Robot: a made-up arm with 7 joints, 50 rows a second.
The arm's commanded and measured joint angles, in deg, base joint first. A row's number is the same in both.
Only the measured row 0 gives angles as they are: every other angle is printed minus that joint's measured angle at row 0.
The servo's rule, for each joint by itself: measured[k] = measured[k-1] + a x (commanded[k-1-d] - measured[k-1]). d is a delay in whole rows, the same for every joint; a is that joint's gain. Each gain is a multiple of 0.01, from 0.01 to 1. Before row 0 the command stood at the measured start. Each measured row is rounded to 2 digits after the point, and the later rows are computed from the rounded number. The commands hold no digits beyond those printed.
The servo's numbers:
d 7
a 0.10 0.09 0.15 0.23 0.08 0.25 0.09
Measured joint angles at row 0: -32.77 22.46 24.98 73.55 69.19 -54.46 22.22
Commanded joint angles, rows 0 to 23: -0.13 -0.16 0.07 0.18 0.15 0.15 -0.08; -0.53 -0.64 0.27 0.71 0.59 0.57 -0.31; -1.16 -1.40 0.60 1.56 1.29 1.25 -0.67; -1.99 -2.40 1.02 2.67 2.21 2.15 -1.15; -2.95 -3.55 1.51 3.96 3.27 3.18 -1.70; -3.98 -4.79 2.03 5.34 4.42 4.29 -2.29; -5.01 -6.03 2.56 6.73 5.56 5.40 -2.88; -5.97 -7.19 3.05 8.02 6.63 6.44 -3.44; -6.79 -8.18 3.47 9.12 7.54 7.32 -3.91; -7.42 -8.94 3.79 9.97 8.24 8.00 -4.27; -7.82 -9.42 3.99 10.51 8.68 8.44 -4.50; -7.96 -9.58 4.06 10.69 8.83 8.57 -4.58; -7.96 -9.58 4.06 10.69 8.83 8.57 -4.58; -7.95 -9.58 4.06 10.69 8.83 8.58 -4.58; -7.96 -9.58 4.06 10.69 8.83 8.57 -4.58; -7.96 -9.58 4.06 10.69 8.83 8.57 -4.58; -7.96 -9.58 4.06 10.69 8.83 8.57 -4.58; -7.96 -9.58 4.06 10.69 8.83 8.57 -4.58; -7.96 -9.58 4.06 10.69 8.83 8.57 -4.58; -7.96 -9.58 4.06 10.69 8.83 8.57 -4.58; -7.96 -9.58 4.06 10.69 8.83 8.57 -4.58; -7.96 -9.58 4.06 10.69 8.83 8.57 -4.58; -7.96 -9.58 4.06 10.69 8.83 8.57 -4.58; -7.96 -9.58 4.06 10.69 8.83 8.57 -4.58
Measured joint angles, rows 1 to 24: 0.00 0.00 0.00 0.00 0.00 0.00 0.00; 0.00 0.00 0.00 0.00 0.00 0.00 0.00; 0.00 0.00 0.00 0.00 0.00 0.00 0.00; 0.00 0.00 0.00 0.00 0.00 0.00 0.00; 0.00 0.00 0.00 0.00 0.00 0.00 0.00; 0.00 0.00 0.00 0.00 0.00 0.00 0.00; 0.00 0.00 0.00 0.00 0.00 0.00 0.00; -0.01 -0.01 0.01 0.04 0.01 0.04 -0.01; -0.06 -0.07 0.05 0.19 0.06 0.17 -0.04; -0.17 -0.19 0.13 0.51 0.16 0.44 -0.10; -0.35 -0.39 0.26 1.01 0.32 0.87 -0.19; -0.61 -0.67 0.45 1.69 0.56 1.45 -0.33; -0.95 -1.04 0.69 2.53 0.87 2.16 -0.51; -1.36 -1.49 0.97 3.50 1.25 2.97 -0.72; -1.82 -2.00 1.28 4.54 1.68 3.84 -0.96; -2.32 -2.56 1.61 5.59 2.15 4.71 -1.23; -2.83 -3.13 1.94 6.60 2.64 5.53 -1.50; -3.33 -3.70 2.25 7.50 3.12 6.26 -1.77; -3.79 -4.23 2.52 8.23 3.58 6.84 -2.02; -4.21 -4.71 2.75 8.80 4.00 7.27 -2.25; -4.58 -5.15 2.95 9.23 4.39 7.60 -2.46; -4.92 -5.55 3.12 9.57 4.75 7.84 -2.65; -5.22 -5.91 3.26 9.83 5.08 8.02 -2.82; -5.49 -6.24 3.38 10.03 5.38 8.16 -2.98
